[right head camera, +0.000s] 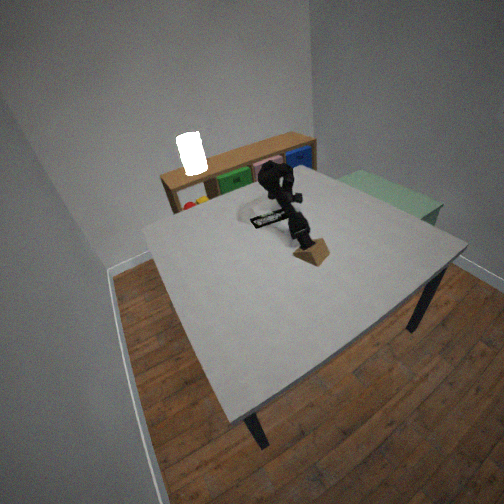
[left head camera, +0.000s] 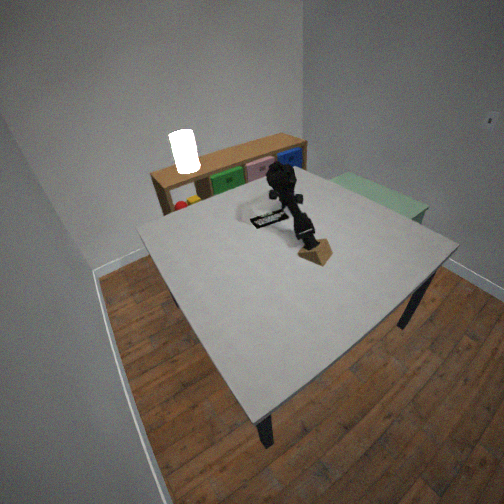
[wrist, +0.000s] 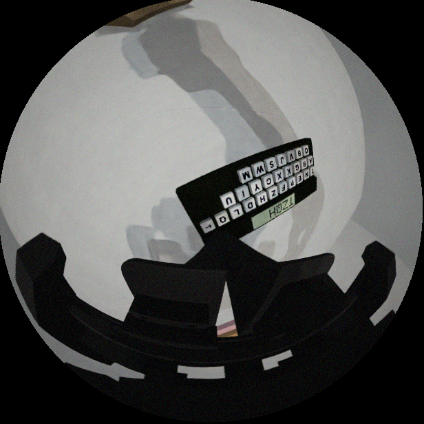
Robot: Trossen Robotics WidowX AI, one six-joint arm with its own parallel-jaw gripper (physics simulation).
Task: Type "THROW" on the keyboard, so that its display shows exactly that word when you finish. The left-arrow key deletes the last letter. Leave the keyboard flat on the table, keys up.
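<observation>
A black keyboard (left head camera: 269, 219) (right head camera: 269, 219) (wrist: 262, 186) with pale letter keys lies flat on the table, keys up. In the wrist view it appears upside down. Its green display (wrist: 274, 212) reads "TZQH". The left-arrow key (wrist: 207, 226) shows at the end of the row nearest the display side. My gripper (wrist: 219, 235) is shut, with nothing held. In the wrist view its dark tips overlap the keyboard's display-side edge, between the arrow key and the display. They appear above the keyboard; the exact height cannot be told. The head views do not show the fingertips clearly.
The arm's base stands by a wooden wedge block (left head camera: 320, 252) (right head camera: 315, 253) on the grey table (left head camera: 280, 320) (right head camera: 280, 320). Behind the table are a wooden shelf (left head camera: 235, 154) (right head camera: 245, 152) with coloured bins, a bright lamp (left head camera: 184, 151) (right head camera: 192, 154), and a green surface (left head camera: 380, 194) (right head camera: 392, 192).
</observation>
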